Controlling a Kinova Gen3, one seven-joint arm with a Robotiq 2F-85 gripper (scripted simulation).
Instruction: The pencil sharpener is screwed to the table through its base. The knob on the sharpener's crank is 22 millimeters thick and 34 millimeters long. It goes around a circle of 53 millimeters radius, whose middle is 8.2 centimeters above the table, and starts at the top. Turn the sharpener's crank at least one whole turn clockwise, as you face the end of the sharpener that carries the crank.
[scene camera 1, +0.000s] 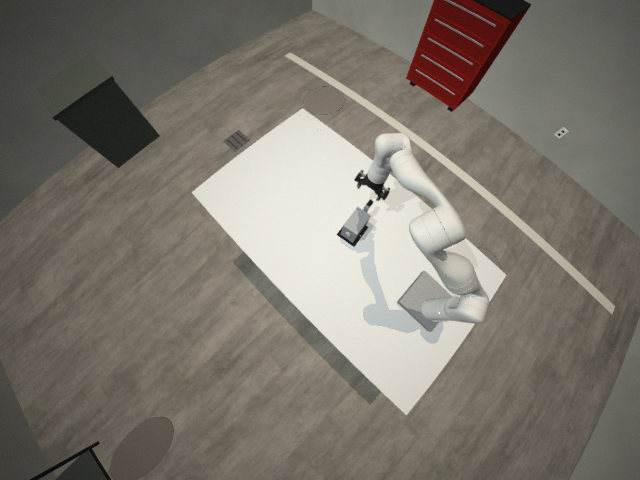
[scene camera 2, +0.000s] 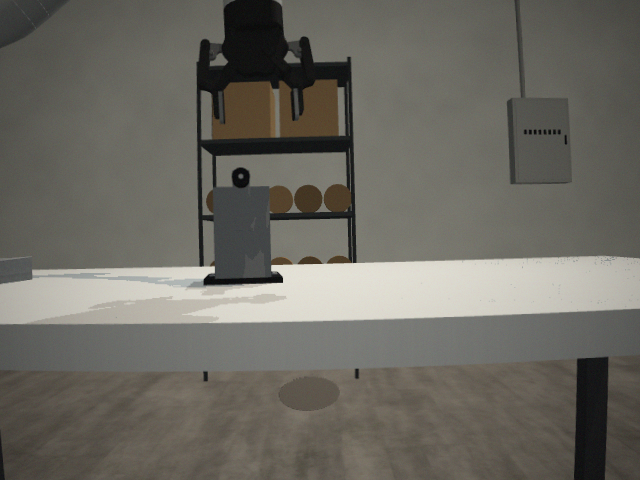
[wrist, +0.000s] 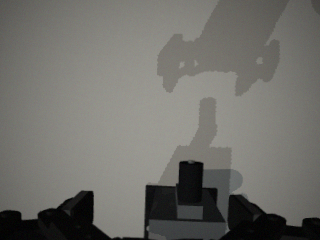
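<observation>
A grey pencil sharpener appears in the pictures along with the gripper. The wrist view shows the gripper as well.
</observation>
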